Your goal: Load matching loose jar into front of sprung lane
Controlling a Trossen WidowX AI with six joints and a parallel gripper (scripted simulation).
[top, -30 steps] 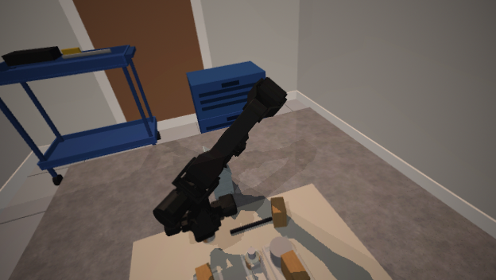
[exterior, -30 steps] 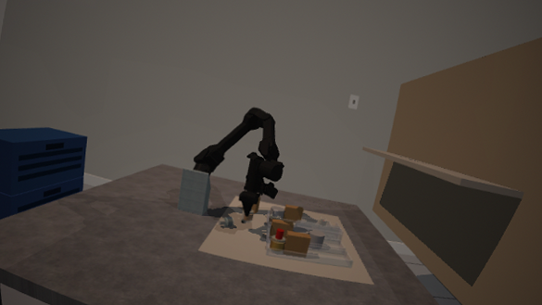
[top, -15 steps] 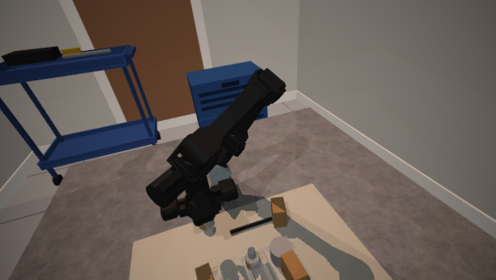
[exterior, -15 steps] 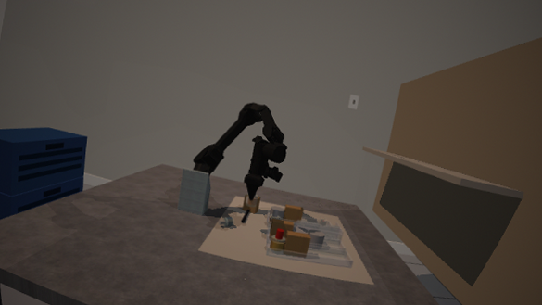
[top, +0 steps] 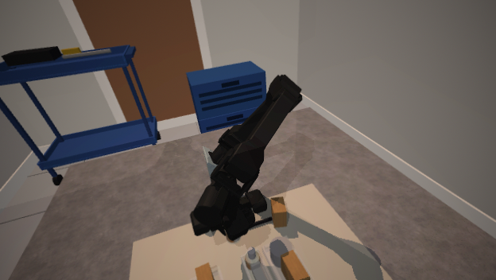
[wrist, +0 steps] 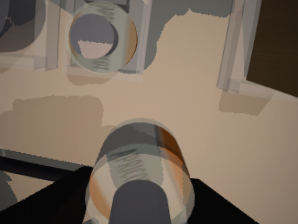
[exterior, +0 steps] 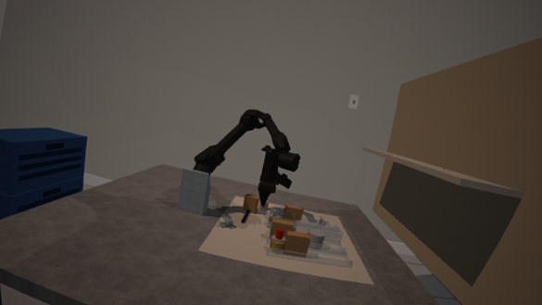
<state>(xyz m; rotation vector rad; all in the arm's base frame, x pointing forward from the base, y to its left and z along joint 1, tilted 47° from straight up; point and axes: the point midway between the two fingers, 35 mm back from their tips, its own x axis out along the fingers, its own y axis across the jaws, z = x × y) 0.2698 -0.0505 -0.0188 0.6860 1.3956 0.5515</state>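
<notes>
Right now my gripper tip is 120 mm short of the beige mat, 10 mm to the right of it and 90 mm above it. Round my gripper tip: black strip (60 mm behind, 70 mm to the left, 90 mm below); brown block (40 mm behind, 160 mm to the left, 60 mm below); grey pusher plate (170 mm ahead, 10 mm to the right, 40 mm below).
</notes>
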